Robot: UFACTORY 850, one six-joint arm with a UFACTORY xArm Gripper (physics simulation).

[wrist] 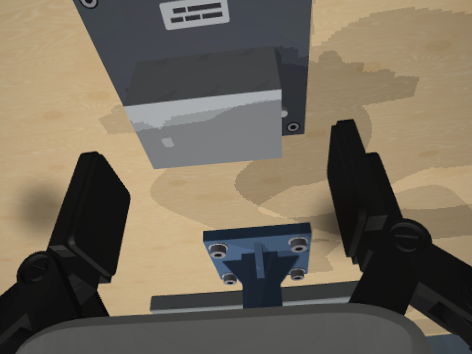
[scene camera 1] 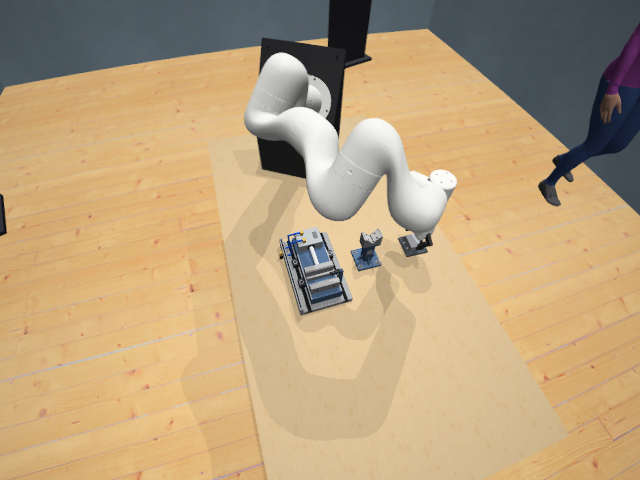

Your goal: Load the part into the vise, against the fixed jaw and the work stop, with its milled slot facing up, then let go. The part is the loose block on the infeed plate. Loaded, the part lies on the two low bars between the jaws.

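Observation:
The part, a plain grey block (scene camera 1: 412,240) (wrist: 215,130), lies on the dark infeed plate (scene camera 1: 416,252) (wrist: 260,30). One face has a small light square; no milled slot shows on the visible faces. My gripper (scene camera 1: 425,241) (wrist: 219,160) is open and empty. In the wrist view its fingers stand left and right, nearer the camera than the block, with the block's near part between the tip directions. The vise (scene camera 1: 319,268) stands left of the plate in the scene view, with two grey jaws and a dark work stop (scene camera 1: 338,273). No part shows between the jaws.
A blue stand (scene camera 1: 367,254) (wrist: 262,275) with a grey angled top (scene camera 1: 371,238) is between the vise and the infeed plate. Blue hoses (scene camera 1: 290,243) are at the vise's rear left. A grey edge of the vise base (wrist: 195,303) shows low in the wrist view.

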